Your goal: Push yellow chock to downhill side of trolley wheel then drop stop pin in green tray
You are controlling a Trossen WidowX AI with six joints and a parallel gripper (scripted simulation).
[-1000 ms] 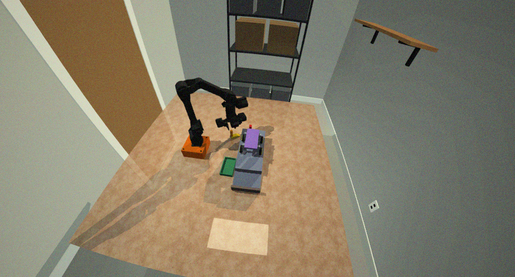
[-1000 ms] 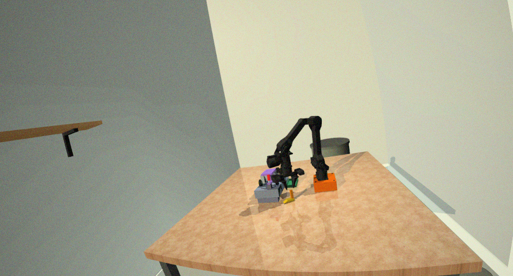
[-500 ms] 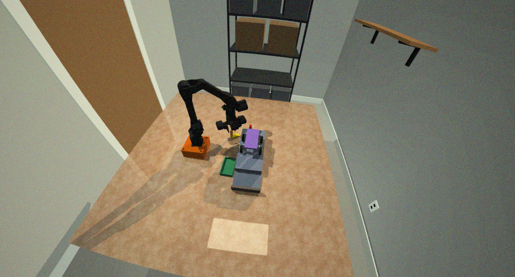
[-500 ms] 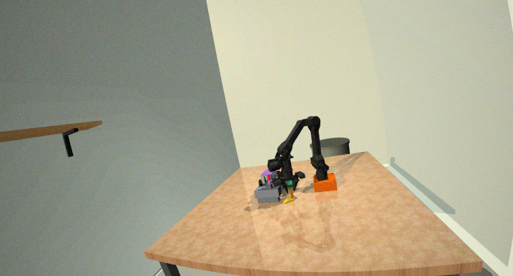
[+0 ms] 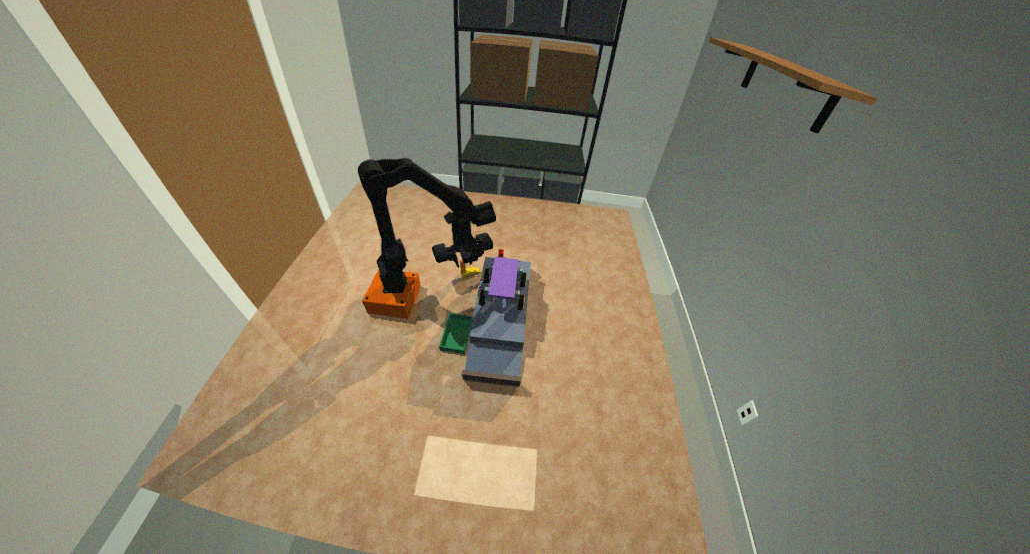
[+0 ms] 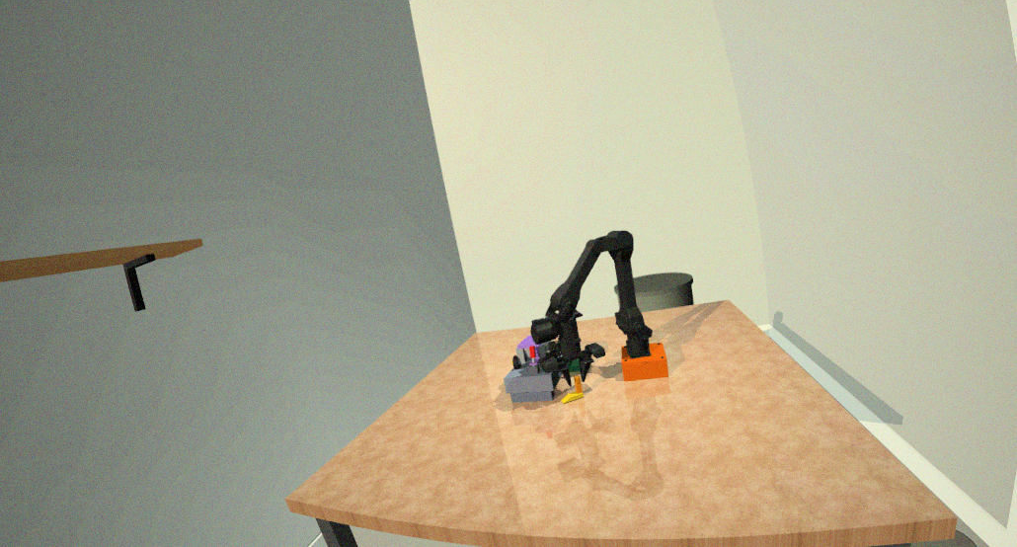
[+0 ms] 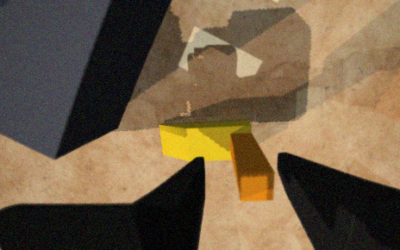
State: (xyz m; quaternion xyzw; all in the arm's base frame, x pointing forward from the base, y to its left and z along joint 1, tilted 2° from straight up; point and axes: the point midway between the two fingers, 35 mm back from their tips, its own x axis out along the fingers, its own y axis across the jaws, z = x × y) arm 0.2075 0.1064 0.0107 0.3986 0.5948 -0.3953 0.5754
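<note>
The yellow chock is 20 mm below my gripper tip, 20 mm ahead of it and 10 mm to the left of it. The rest, counted from my gripper tip: red-headed stop pin: 120 mm ahead, 80 mm above, 40 mm to the right; purple trolley: 140 mm to the right, 130 mm ahead, 60 mm above; grey ramp: 150 mm to the right, 120 mm ahead.
</note>
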